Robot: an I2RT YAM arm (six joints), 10 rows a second.
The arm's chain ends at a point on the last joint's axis. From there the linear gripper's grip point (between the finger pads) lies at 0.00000 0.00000 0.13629 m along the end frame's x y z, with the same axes.
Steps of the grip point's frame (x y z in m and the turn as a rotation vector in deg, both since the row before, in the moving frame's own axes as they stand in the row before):
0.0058 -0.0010 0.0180 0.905 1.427 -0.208
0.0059 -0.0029 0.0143 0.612 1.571 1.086
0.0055 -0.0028 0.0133 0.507 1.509 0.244
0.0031 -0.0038 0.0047 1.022 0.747 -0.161
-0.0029 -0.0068 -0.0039 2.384 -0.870 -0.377
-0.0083 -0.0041 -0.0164 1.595 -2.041 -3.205
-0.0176 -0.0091 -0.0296 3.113 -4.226 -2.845
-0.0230 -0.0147 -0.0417 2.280 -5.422 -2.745
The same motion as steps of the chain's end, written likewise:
0.0024 0.0012 0.0181 0.905 1.427 -0.208
0.0022 -0.0015 0.0144 0.612 1.571 1.086
0.0019 -0.0016 0.0134 0.507 1.509 0.244
0.0013 -0.0014 0.0047 1.022 0.747 -0.161
-0.0008 -0.0011 -0.0038 2.384 -0.870 -0.377
-0.0033 -0.0004 -0.0163 1.595 -2.041 -3.205
-0.0074 -0.0020 -0.0290 3.113 -4.226 -2.845
-0.0100 -0.0096 -0.0410 2.280 -5.422 -2.745

